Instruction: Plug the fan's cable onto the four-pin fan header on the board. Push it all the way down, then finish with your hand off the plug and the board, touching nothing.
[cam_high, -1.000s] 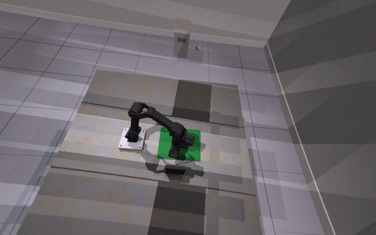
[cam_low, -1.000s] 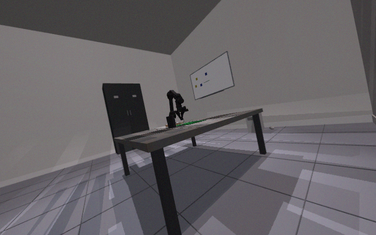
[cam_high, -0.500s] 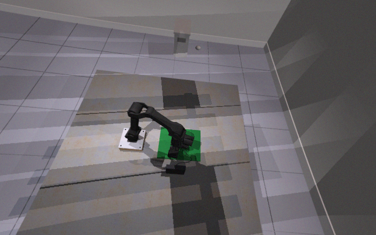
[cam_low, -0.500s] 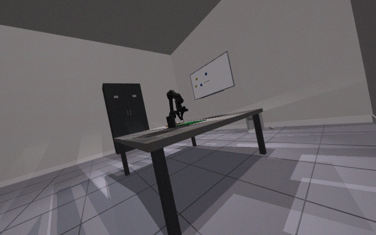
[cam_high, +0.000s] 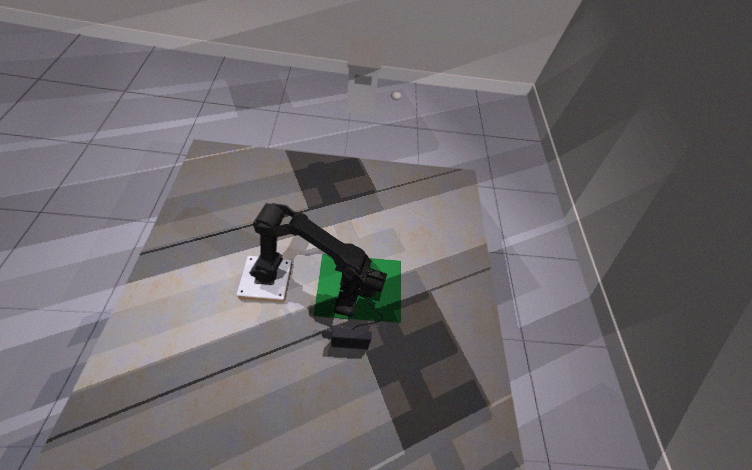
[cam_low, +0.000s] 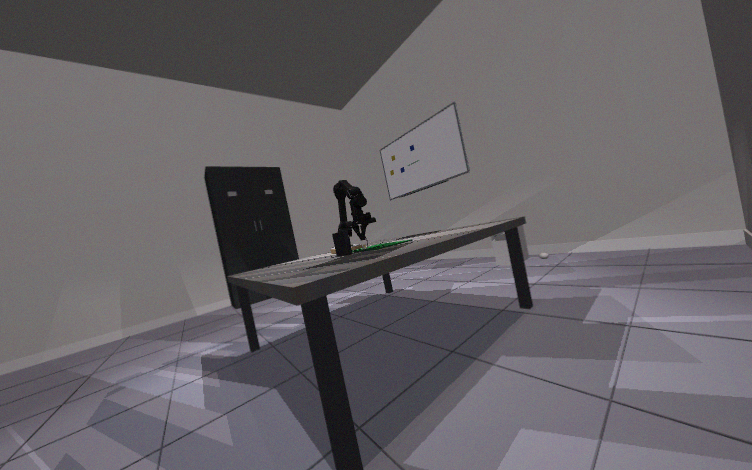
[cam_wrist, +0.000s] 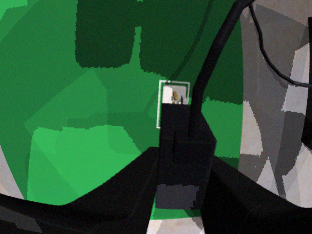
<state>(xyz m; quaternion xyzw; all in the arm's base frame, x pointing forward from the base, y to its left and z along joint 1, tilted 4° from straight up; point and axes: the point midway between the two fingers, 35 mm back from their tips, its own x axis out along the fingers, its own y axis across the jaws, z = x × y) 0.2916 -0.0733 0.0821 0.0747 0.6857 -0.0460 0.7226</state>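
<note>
My gripper tip is 10 mm short of the white four-pin fan header and 70 mm above it. From my gripper tip the other things lie so: black fan plug 10 mm ahead, 10 mm above; then black fan 20 mm ahead, 140 mm to the right, 10 mm below; then green board 40 mm ahead, 60 mm to the left, 80 mm below.
</note>
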